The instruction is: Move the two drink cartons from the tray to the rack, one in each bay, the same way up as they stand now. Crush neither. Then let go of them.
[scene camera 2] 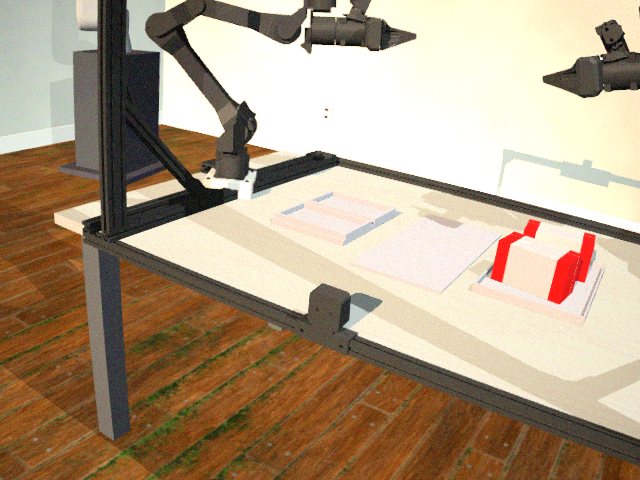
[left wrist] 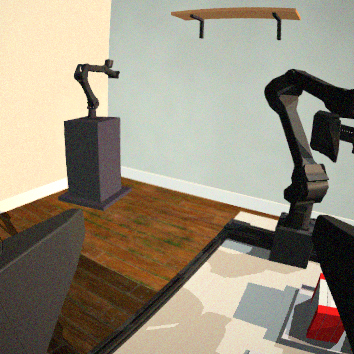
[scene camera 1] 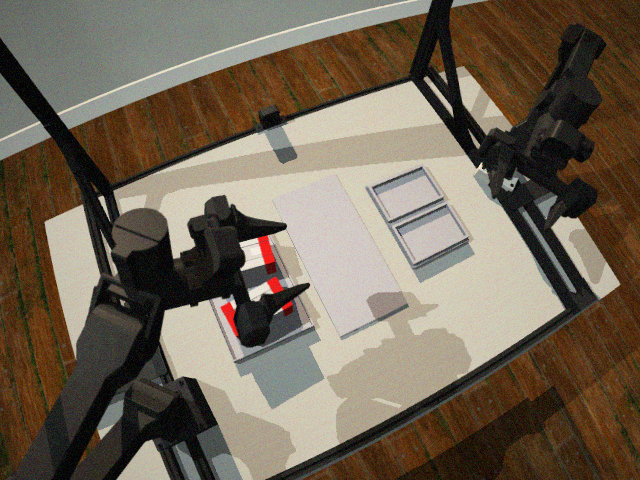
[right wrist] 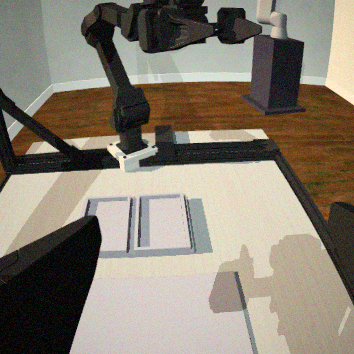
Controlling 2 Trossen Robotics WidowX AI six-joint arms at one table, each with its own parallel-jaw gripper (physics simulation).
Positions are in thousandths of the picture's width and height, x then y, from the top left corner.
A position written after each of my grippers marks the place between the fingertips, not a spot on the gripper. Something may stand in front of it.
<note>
My left gripper (scene camera 1: 813, 445) is open, holding nothing. My right gripper (scene camera 1: 465, 530) is open, with nothing in its grasp. Further things: a pale mat (scene camera 1: 555, 595) and a grey tray (scene camera 2: 898, 645).
My left gripper also shows in scene camera 2 (scene camera 2: 646, 74), in the left wrist view (left wrist: 575, 637) and in the right wrist view (right wrist: 677, 83). My right gripper is seen too in scene camera 2 (scene camera 2: 860, 161) and in the right wrist view (right wrist: 617, 629). The pale mat is seen too in scene camera 2 (scene camera 2: 677, 526) and in the right wrist view (right wrist: 558, 866).
</note>
